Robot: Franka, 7 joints.
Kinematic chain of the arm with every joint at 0, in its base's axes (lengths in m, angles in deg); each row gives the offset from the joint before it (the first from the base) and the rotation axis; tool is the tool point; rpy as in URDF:
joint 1: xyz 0 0 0.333 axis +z
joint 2: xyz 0 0 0 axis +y
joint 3: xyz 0 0 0.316 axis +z
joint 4: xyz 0.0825 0 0 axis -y
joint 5: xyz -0.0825 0 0.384 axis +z
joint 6: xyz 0 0 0 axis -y
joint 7: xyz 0.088 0 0 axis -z
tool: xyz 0 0 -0.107 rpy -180 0 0
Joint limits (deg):
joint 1: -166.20..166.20
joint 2: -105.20..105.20
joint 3: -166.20..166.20
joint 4: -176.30..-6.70
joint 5: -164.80..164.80
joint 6: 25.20..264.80
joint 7: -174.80..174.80
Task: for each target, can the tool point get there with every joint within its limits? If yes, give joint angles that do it. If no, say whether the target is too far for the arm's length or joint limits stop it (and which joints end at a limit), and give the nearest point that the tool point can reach.
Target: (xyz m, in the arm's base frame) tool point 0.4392 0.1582 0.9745
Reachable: yes | joints -13.75 34.43 75.72 -23.88 63.93 83.66 49.84
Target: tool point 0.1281 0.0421 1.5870
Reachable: no: too far | nearest point 0.0871 0.0286 1.1860 | short by 0.403 m
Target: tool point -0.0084 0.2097 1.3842
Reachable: no: too far | nearest point -0.0067 0.1678 1.1743 | short by 0.214 m
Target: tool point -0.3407 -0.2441 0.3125
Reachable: yes | joints 82.80 4.52 119.56 -144.01 -108.31 186.18 -94.41
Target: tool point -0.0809 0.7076 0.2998
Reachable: yes | joints 46.12 78.89 67.38 -90.23 -67.05 192.33 -26.82
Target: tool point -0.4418 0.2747 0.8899
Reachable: yes | joints 25.30 9.91 132.98 -77.63 108.22 151.38 -27.49
